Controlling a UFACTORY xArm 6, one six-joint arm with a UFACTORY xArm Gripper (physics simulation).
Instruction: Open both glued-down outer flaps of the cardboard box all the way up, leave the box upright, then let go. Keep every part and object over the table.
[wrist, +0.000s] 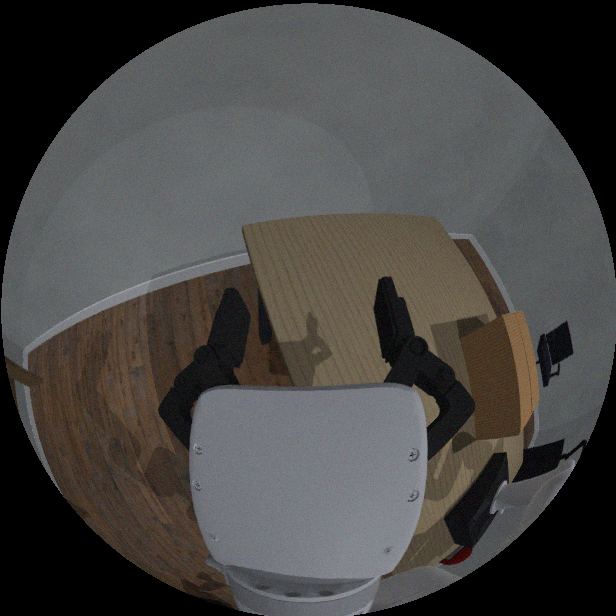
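In the wrist view the cardboard box (459, 402) lies to the right of and behind my gripper. One large flap (356, 287) stands raised between my two black fingers and fills the middle of the view. A second, smaller flap (502, 373) stands raised at the right. My gripper (313, 316) is open, its fingers spread wide either side of the large flap's lower part, not pinching it. The box body is mostly hidden behind the white gripper housing.
The wooden table top (114, 390) spreads to the left, its white-rimmed edge (143, 287) curving across the back. A black device on a stand (554, 347) is at the far right. Black and white robot-base parts (499, 494) sit at lower right.
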